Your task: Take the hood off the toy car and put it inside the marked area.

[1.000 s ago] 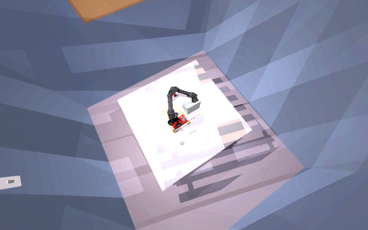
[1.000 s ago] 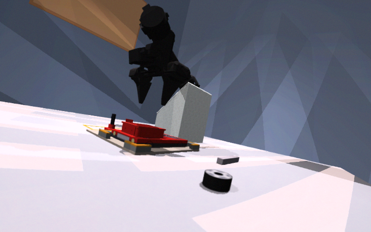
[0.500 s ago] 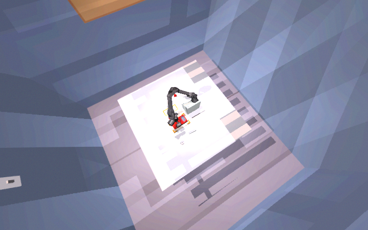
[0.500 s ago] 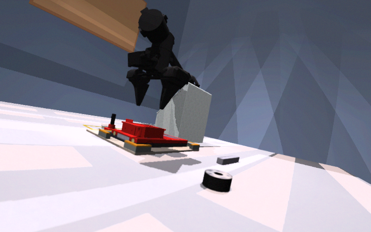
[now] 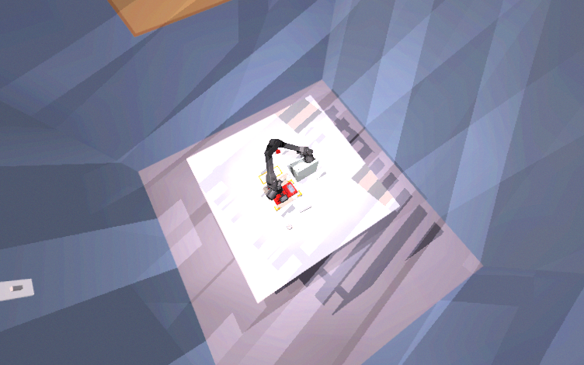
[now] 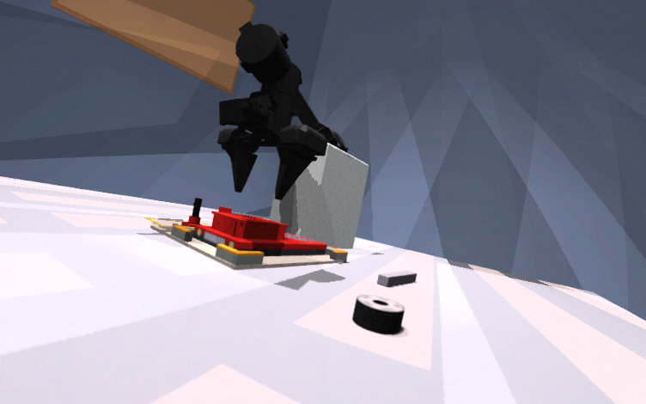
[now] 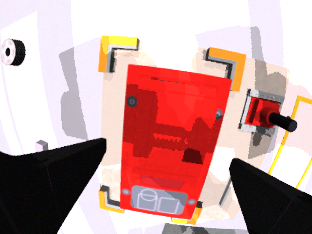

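Now: gripper tip 4 cm above the red hood. Also, from my gripper tip: black wheel 24 cm to the left, 9 cm ahead, 8 cm below; then grey bar 21 cm to the left, 10 cm behind, 8 cm below.
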